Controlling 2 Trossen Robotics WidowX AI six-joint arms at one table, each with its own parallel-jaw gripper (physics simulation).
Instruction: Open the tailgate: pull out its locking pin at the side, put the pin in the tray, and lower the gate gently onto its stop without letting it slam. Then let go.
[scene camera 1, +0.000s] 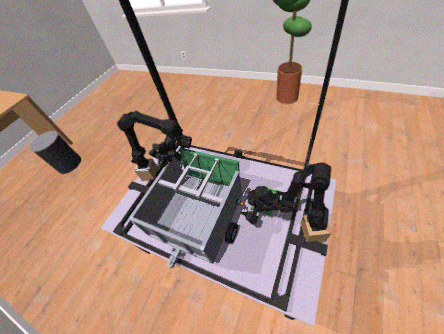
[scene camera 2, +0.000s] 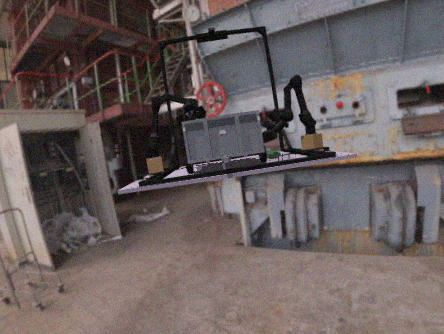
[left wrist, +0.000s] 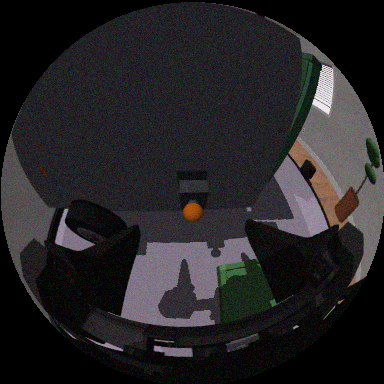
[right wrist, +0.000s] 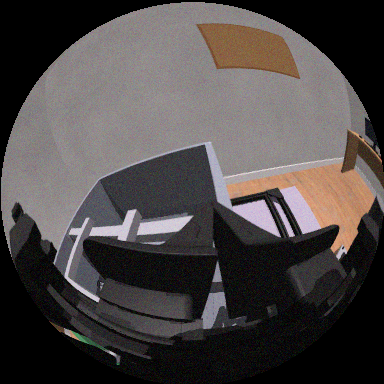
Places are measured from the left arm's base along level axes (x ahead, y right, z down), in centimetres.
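Pixels of known places: left gripper, fingertip midpoint: (scene camera 1: 243, 205) (left wrist: 192, 228); right gripper, fingertip midpoint: (scene camera 1: 158, 170) (scene camera 2: 190, 118) (right wrist: 210, 207); left arm's base, origin of the base link: (scene camera 1: 317, 223) (scene camera 2: 311, 134); right arm's base, origin of the base link: (scene camera 1: 143, 164) (scene camera 2: 153, 157).
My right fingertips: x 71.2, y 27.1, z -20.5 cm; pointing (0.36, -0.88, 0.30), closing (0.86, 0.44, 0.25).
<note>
For each thing: its top centre in the pictures, then the offset to it from my right fingertips. "spot": a spot on its surface instead.
- grey trailer, middle of its top: (right wrist: 107, 207) (left wrist: 122, 54) (scene camera 1: 183, 194) (scene camera 2: 219, 117) dz +3.2, dx -12.5, dy -13.5 cm
- green tray, middle of its top: (left wrist: 272, 288) (scene camera 1: 264, 198) (scene camera 2: 269, 153) dz +30.0, dx -50.8, dy -5.8 cm
- white ladder frame, surface spot: (scene camera 1: 197, 180) spot: dz +22.7, dx -13.5, dy +7.7 cm
- wheel, middle of its top: (left wrist: 74, 208) (scene camera 1: 230, 229) dz +21.8, dx -30.8, dy -24.4 cm
- hitch, surface spot: (scene camera 1: 173, 258) spot: dz +23.8, dx -2.5, dy -35.3 cm
A grey trailer (scene camera 1: 187, 212) (scene camera 2: 224, 136) (left wrist: 161, 107) (right wrist: 161, 182) stands on the table with its green tailgate (scene camera 1: 211, 167) (left wrist: 304, 96) upright at the far end. The locking pin's orange knob (left wrist: 192, 212) (scene camera 1: 242, 203) sticks out of a bracket low on the trailer's side. My left gripper (scene camera 1: 247, 207) (left wrist: 192, 228) (scene camera 2: 270, 127) is open and empty, with its fingers on either side of the knob, just short of it. A green tray (left wrist: 243, 290) (scene camera 1: 271, 190) (scene camera 2: 274, 154) lies under it. My right gripper (scene camera 1: 166, 154) (right wrist: 210, 207) (scene camera 2: 192, 112) is shut on nothing at the tailgate's top corner; I cannot tell whether it touches.
A white ladder frame (scene camera 1: 197, 180) lies across the trailer bed. A wheel (scene camera 1: 231, 232) (left wrist: 91, 222) sits on the trailer's side near the left gripper, and a hitch (scene camera 1: 173, 258) sticks out in front. Black rails (scene camera 1: 287, 252) and gantry posts (scene camera 1: 320, 99) border the table.
</note>
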